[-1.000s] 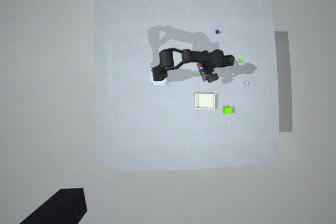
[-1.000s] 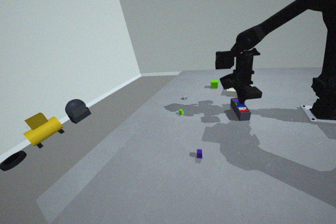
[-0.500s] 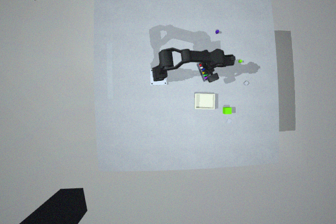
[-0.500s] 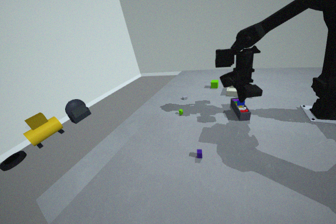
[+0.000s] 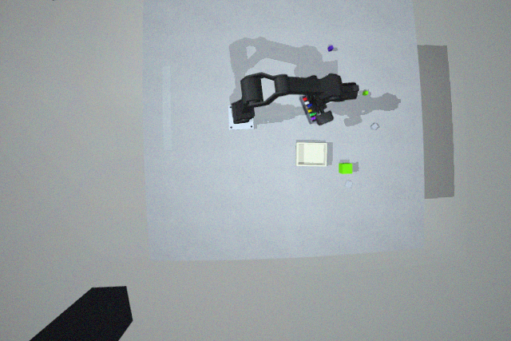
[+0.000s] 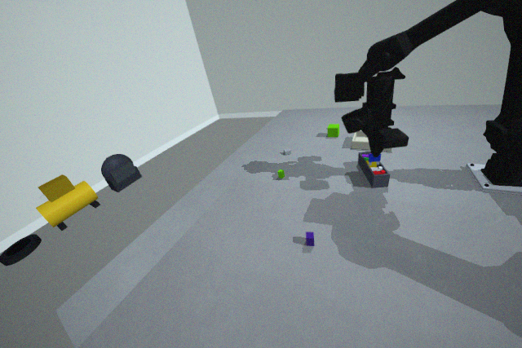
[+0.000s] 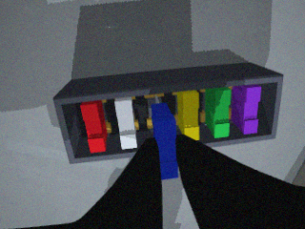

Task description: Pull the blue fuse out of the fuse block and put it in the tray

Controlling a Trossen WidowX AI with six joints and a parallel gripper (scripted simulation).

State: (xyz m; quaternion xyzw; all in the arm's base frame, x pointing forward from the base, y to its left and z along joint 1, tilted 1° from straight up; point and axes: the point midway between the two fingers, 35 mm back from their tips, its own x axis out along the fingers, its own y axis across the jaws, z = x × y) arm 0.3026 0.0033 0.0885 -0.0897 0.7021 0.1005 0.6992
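Now: the white fuse 40 mm below my gripper tip, 20 mm to the left of it and 10 mm behind it. From my gripper tip the other things lie so: yellow fuse: 40 mm below, 20 mm to the right; red fuse: 40 mm below, 30 mm to the left, 10 mm behind; blue fuse: 10 mm below.
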